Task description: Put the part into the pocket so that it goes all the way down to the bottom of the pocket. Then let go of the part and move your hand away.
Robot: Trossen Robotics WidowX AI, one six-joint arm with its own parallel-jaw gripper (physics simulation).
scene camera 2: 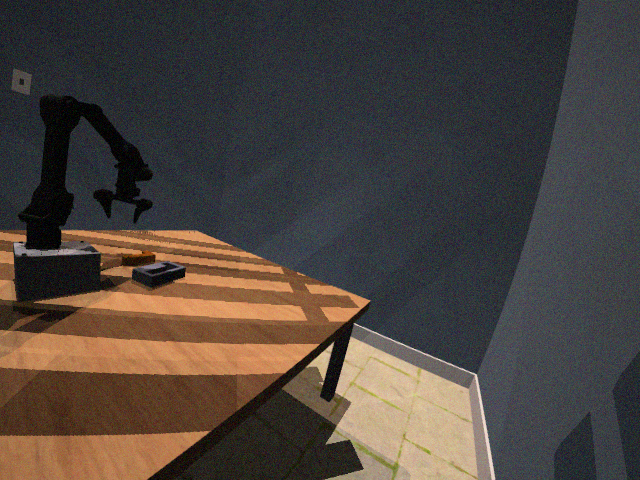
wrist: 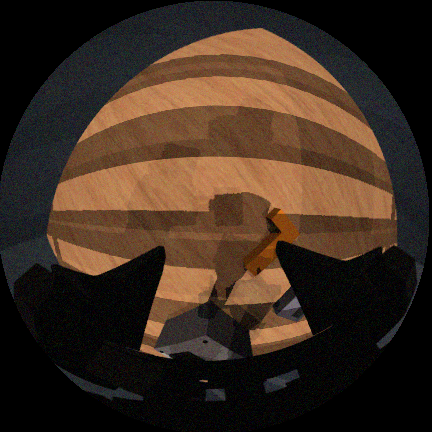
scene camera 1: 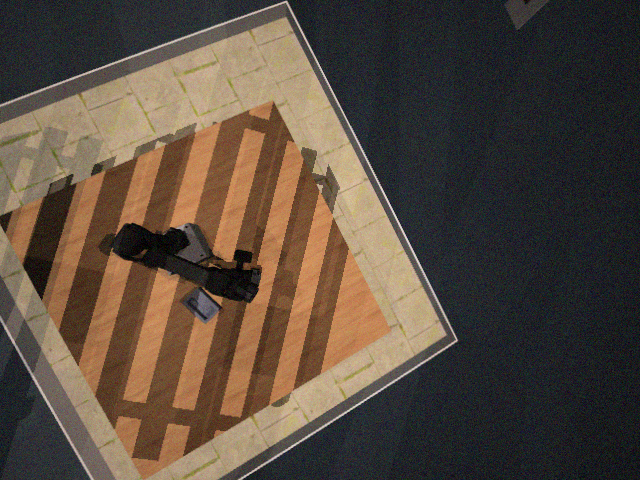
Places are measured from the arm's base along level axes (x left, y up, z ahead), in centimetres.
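Pixels of known places: gripper, fingertip midpoint: (scene camera 2: 121,220) (wrist: 221,249); arm's base at its link origin: (scene camera 2: 42,246) (wrist: 187,358) (scene camera 1: 179,240).
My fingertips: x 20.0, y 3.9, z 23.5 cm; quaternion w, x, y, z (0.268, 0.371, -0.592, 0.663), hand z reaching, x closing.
Ahead of a thing's pixels: the offset from my fingertips to its top centre. Level surfaces: height alone.
The orange L-shaped part @(dx -7.8, dy -11.3, dz +3.9 cm) (scene camera 2: 138,258) (wrist: 266,250) lies flat on the table. In scene camera 1 the arm hides it. The dark grey-blue block with the pocket @(dx -26.4, dy -10.7, dz +5.4 cm) (scene camera 1: 202,305) (scene camera 2: 158,279) stands on the table close to the part; in the wrist view a piece of the block (wrist: 287,309) shows behind the right finger. The pocket, in the block's top, holds no orange part. My gripper (scene camera 2: 122,219) (wrist: 221,249) is open and empty, pointing down, well above the table. In the wrist view the part lies toward the right fingertip, partly hidden by it.
The arm's grey base box (scene camera 1: 193,245) (scene camera 2: 57,276) (wrist: 200,332) stands on the table beside the block and the part. The wooden table @(dy -14.3 cm) (scene camera 1: 356,304) (scene camera 2: 180,356) is crossed by dark shadow stripes. The table's edge and a black leg (scene camera 2: 337,364) show in scene camera 2.
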